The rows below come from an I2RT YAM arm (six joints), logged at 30 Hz.
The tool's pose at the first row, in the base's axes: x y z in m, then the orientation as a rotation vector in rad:
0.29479 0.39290 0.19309 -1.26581 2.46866 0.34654
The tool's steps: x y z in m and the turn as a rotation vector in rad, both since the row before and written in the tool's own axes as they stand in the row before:
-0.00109 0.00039 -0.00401 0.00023 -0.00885 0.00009
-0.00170 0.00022 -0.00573 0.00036 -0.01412 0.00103
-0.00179 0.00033 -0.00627 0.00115 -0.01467 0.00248
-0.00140 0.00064 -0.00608 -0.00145 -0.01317 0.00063
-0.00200 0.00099 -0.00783 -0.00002 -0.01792 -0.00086
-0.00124 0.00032 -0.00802 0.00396 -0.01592 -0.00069
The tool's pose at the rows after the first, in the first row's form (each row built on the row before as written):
0.29430 0.39246 0.19721 -1.26140 2.46132 0.35113
0.29392 0.39170 0.20313 -1.25332 2.45022 0.35863
0.29334 0.39079 0.20957 -1.24295 2.43957 0.36576
0.29228 0.38978 0.21567 -1.23655 2.42912 0.37479
0.29084 0.38862 0.22360 -1.22902 2.41346 0.38403
0.28941 0.38635 0.23127 -1.22054 2.39922 0.38721

